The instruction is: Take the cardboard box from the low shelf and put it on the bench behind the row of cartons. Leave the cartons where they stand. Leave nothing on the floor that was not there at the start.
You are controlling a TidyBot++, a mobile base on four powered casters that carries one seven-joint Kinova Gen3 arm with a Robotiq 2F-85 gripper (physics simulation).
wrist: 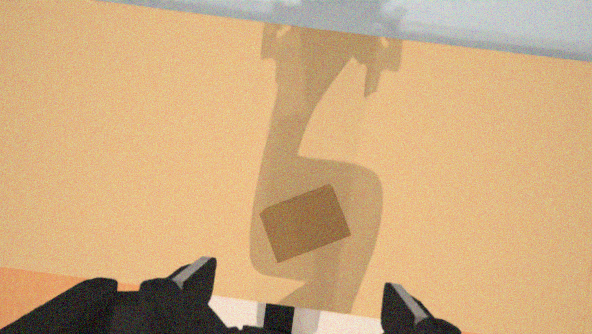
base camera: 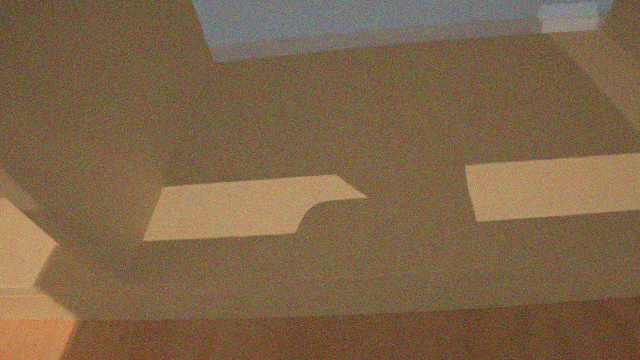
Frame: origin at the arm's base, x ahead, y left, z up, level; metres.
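Seen in the pictures: gripper, fingertip midpoint: (wrist: 297, 288).
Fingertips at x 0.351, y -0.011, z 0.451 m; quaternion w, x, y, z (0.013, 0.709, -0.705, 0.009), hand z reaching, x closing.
Observation:
A point is followed by its place in that frame.
The cardboard box (wrist: 305, 223) @(x 0.352, y -0.018, z 0.264 m), a small brown block, lies on the pale wooden top of the low shelf (wrist: 125, 150) @(x 0.407, y 0.229, z 0.214 m) (base camera: 230, 210) @(x 0.308, y 0.110, z -0.317 m), turned at an angle. The arm's shadow falls around it. My gripper (wrist: 297, 288) @(x 0.351, y -0.011, z 0.450 m) is open and empty, its two black fingertips wide apart at the bottom of the wrist view. The box shows above the gap between the fingertips, apart from both. The height of the fingers over the shelf top is hard to tell. In the base camera view the low shelf's shaded inside fills most of the picture. The bench and the cartons do not show.
A pale blue wall (wrist: 500, 22) @(x 0.632, y -0.233, z 0.223 m) (base camera: 350, 17) @(x 0.635, y -0.024, z -0.285 m) stands behind the shelf. Wooden floor (base camera: 350, 337) @(x 0.212, y 0.004, z -0.396 m) (wrist: 30, 290) @(x -0.109, y 0.849, z -0.396 m) runs along the shelf's front. A white surface (wrist: 232, 310) shows past the shelf's front edge, between the fingers.

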